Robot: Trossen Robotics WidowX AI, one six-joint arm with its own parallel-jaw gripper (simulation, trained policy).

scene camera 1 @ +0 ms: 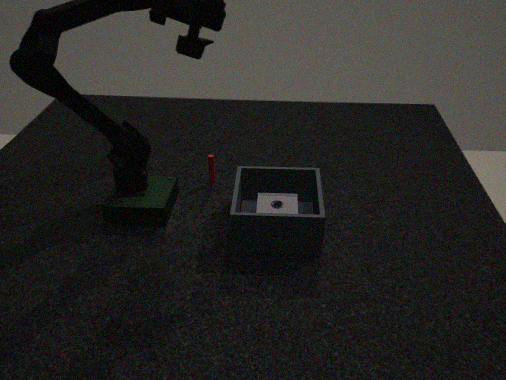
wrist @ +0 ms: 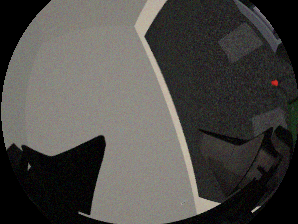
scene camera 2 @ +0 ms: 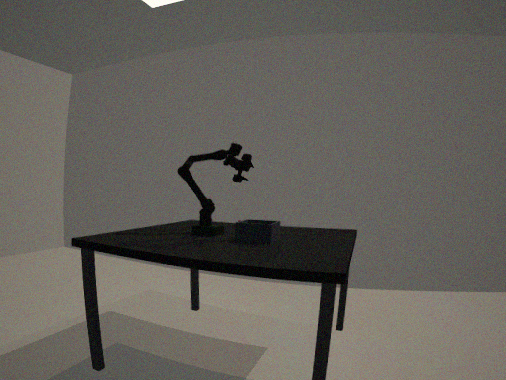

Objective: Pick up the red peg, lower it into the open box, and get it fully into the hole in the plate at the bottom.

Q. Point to a grey box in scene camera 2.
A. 261, 231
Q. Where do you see a grey box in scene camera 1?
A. At 302, 233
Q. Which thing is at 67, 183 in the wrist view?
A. My gripper.
